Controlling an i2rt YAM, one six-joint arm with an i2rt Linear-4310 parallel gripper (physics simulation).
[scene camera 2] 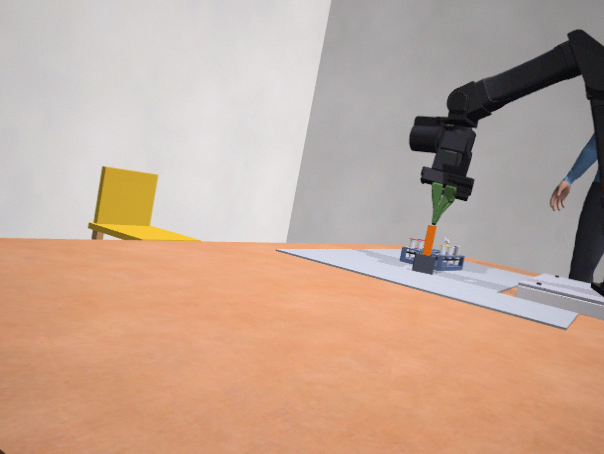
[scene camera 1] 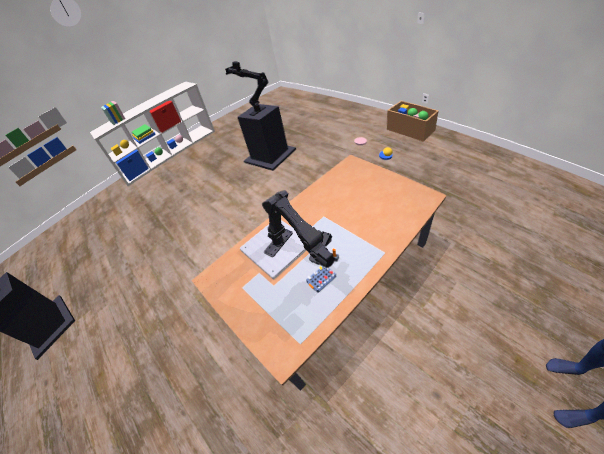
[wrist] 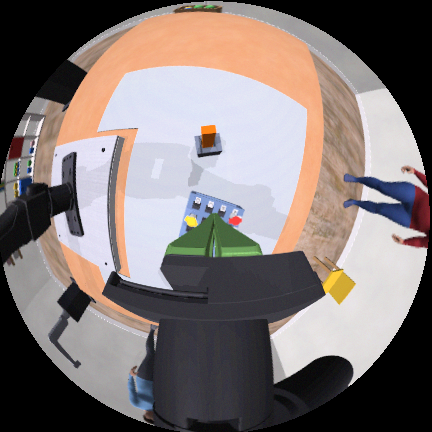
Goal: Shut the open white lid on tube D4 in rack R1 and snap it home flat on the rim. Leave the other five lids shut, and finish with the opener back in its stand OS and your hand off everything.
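Frame: origin at the arm's base, x left, y back, z up, level; millimetres.
Seen in the pictures: gripper, fingertip midpoint: [scene camera 2: 433, 224] [wrist: 213, 217]; arm's base, link origin: [scene camera 1: 278, 242] [wrist: 70, 195].
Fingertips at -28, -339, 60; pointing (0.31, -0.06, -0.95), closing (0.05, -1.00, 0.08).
Offsets run from my fingertips to a thing's middle, as dx, dy, dz. Level surfaces: height alone.
The blue rack R1 @(-58, +8, -54) [scene camera 1: 321, 280] [scene camera 2: 408, 256] [wrist: 189, 200] stands on the grey mat with capped tubes in it. In the wrist view a yellow lid @(-18, +27, -38) [wrist: 190, 220] and a red lid @(-15, -34, -38) [wrist: 235, 220] show; the green fingers hide much of the rack. A small raised white shape @(-57, +27, -30) [scene camera 2: 446, 241] shows above the tubes in scene camera 2; which tube it belongs to is unclear. The orange-handled opener @(+91, +8, -40) [scene camera 1: 334, 252] [scene camera 2: 429, 240] [wrist: 208, 136] stands upright in its dark stand OS @(+91, +8, -69) [scene camera 2: 423, 264] [wrist: 208, 149]. My gripper [scene camera 2: 434, 223] [wrist: 213, 217] is shut and empty, above the rack and opener area.
The grey mat @(dz -85) [scene camera 1: 300, 320] [scene camera 2: 545, 316] [wrist: 150, 95] lies on the orange table @(dz -88) [scene camera 1: 380, 190] [scene camera 2: 200, 325] [wrist: 250, 37]. The arm's pale base plate [scene camera 1: 274, 270] [scene camera 2: 560, 287] [wrist: 90, 150] is beside the mat. A yellow chair [scene camera 2: 125, 197] [wrist: 340, 286] stands beyond the table.
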